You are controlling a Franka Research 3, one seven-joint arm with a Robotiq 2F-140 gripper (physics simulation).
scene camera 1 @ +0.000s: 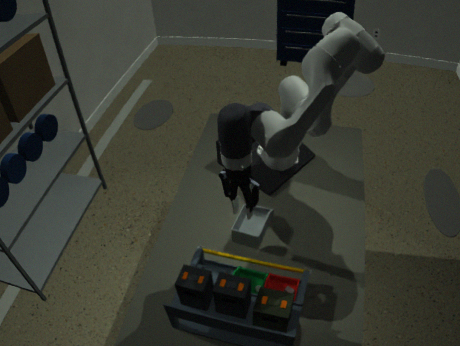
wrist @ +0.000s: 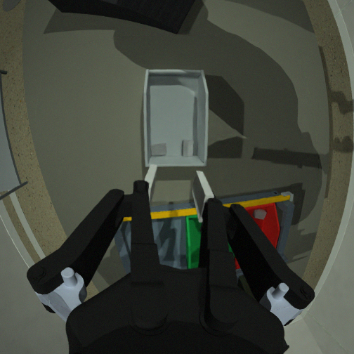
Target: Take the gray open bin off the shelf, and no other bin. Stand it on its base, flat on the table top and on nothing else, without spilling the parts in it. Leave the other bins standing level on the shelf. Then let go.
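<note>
The gray open bin (scene camera 1: pixel 254 225) (wrist: pixel 172 112) stands upright, apparently flat on its base, on the table top (scene camera 1: pixel 200 200) (wrist: pixel 85 125). Two small gray parts (wrist: pixel 158 149) (wrist: pixel 187 147) lie inside it, near one end. My gripper (scene camera 1: pixel 243 206) (wrist: pixel 174 178) is partly open with nothing between its fingers. It hangs above the table by the bin; its fingertips appear just outside the bin's end in the wrist view. The shelf (scene camera 1: pixel 235 329) (wrist: pixel 286 215) holds a green bin (scene camera 1: pixel 252 279) (wrist: pixel 193 240) and a red bin (scene camera 1: pixel 281 284) (wrist: pixel 270 220), both apparently level.
Three dark boxes with orange marks (scene camera 1: pixel 195 286) (scene camera 1: pixel 232 296) (scene camera 1: pixel 273 309) stand along the shelf's near side. A yellow bar (scene camera 1: pixel 252 259) (wrist: pixel 175 214) runs along its side toward the gray bin. A tall rack (scene camera 1: pixel 75 107) stands on the floor at the left.
</note>
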